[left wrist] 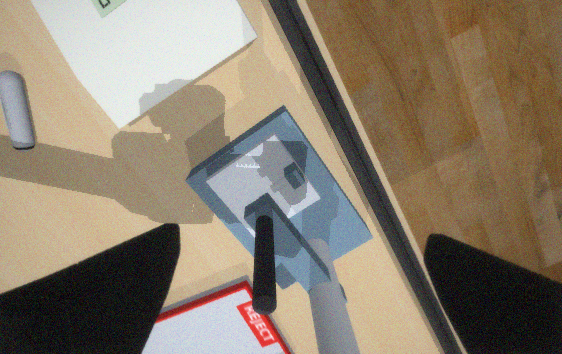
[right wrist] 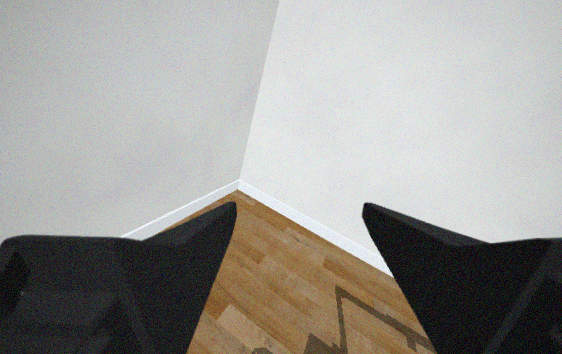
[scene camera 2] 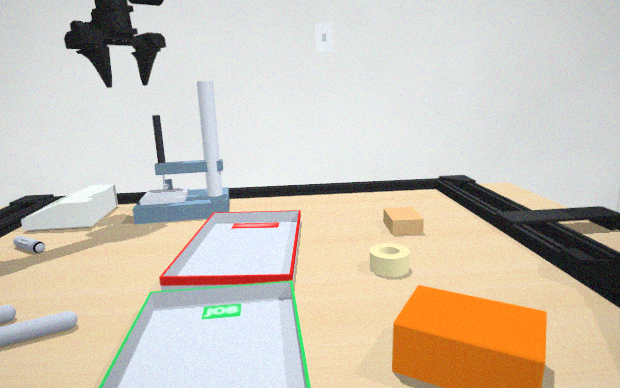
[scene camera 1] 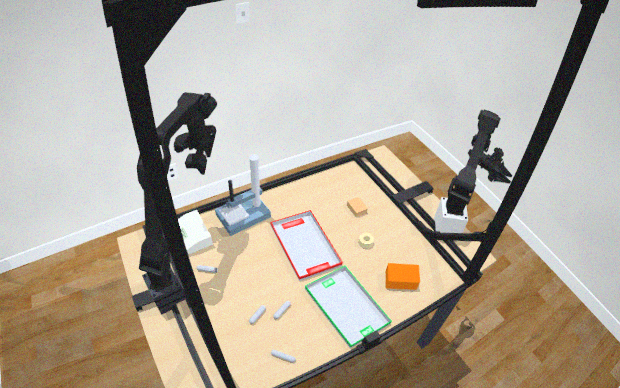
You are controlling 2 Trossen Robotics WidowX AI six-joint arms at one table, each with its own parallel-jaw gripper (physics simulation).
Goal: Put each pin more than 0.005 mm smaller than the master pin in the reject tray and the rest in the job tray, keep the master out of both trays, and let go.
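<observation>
Three plain grey pins lie apart on the table, left of the trays. The master pin, with a dark ring at one end, lies near the white box. The red-rimmed reject tray and green-rimmed job tray hold no pins in scene camera 1. The blue gauge stand has no pin visible on its plate. My left gripper is open and empty, high above the table. My right gripper is open and empty, facing the room corner.
A white box with a green display stands left of the gauge stand. An orange block, a cream ring and a tan block stand right of the trays. Black rails edge the table.
</observation>
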